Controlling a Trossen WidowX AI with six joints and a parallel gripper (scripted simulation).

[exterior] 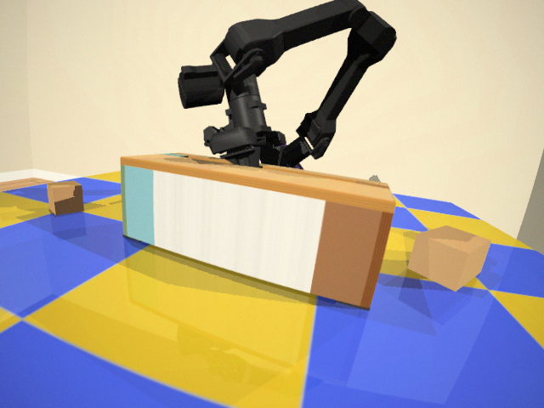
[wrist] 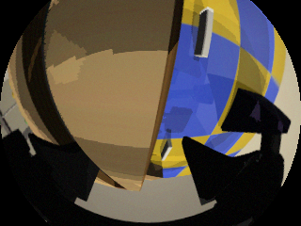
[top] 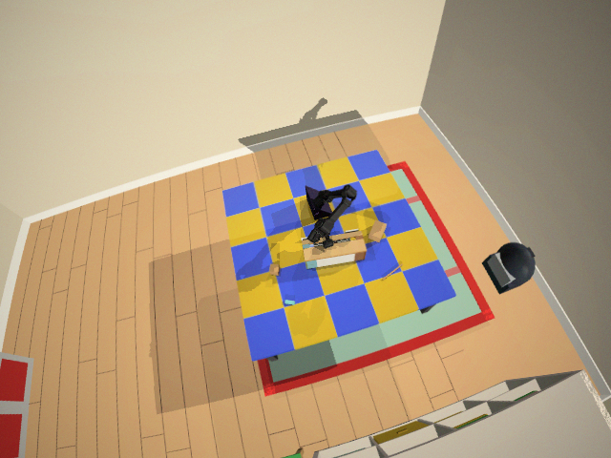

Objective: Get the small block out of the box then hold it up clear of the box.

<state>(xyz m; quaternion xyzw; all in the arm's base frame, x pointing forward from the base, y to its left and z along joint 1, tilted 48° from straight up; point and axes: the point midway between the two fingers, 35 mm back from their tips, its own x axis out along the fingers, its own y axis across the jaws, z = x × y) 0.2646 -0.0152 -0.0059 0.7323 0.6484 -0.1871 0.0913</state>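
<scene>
Now: gripper tip 40 mm short of the wooden box and 20 mm above it. Round my gripper tip: thin stick (330 mm ahead, 300 mm to the left, 80 mm below); cyan piece (290 mm ahead, 370 mm to the right, 80 mm below).
</scene>
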